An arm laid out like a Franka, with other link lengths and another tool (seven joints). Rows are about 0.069 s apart.
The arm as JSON. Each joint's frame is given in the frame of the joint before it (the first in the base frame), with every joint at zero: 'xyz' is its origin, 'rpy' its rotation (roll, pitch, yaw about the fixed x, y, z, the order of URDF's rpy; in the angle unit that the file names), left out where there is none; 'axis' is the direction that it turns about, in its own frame. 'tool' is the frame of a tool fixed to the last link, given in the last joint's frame.
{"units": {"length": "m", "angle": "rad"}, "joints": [
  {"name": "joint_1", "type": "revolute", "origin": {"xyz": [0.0, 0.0, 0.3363]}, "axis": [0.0, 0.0, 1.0]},
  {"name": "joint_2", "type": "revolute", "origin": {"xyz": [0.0, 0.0, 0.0]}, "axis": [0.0, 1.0, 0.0]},
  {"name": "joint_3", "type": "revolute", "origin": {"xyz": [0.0, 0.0, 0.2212]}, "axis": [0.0, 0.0, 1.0]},
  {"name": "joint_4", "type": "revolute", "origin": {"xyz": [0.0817, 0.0, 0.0]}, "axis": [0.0, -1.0, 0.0]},
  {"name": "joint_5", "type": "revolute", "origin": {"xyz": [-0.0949, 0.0, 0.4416]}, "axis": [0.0, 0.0, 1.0]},
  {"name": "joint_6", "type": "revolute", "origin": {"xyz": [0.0, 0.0, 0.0]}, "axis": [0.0, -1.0, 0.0]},
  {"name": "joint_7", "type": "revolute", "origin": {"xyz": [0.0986, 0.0, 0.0]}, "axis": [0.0, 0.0, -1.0]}
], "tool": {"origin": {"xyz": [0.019, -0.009, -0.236], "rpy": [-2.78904, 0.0, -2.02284]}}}
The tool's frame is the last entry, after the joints.
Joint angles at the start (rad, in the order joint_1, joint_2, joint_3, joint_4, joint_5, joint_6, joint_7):
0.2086 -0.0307 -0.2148 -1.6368 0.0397 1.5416 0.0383
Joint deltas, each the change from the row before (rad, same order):
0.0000 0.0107 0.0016 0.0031 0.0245 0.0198 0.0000
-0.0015 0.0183 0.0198 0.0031 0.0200 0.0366 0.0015
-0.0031 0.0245 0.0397 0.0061 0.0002 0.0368 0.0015
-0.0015 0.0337 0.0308 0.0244 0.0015 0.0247 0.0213
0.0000 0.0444 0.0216 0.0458 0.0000 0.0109 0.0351
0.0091 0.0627 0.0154 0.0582 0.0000 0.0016 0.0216
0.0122 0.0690 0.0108 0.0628 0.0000 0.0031 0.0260
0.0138 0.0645 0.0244 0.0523 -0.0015 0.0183 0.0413
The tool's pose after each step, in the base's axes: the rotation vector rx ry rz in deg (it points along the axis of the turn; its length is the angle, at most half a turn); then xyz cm. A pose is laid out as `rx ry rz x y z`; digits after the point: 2 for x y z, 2 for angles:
-86.19 145.67 -18.50 62.73 0.24 39.28
-86.11 143.90 -18.02 63.74 1.86 38.72
-87.82 141.59 -18.69 64.72 4.22 37.91
-87.83 140.71 -19.27 65.70 6.20 37.38
-86.64 140.97 -19.95 66.74 7.69 37.14
-87.08 141.03 -20.05 67.76 9.48 36.22
-87.14 141.37 -20.18 68.83 11.23 35.05
-86.74 141.44 -20.19 69.74 13.98 33.67

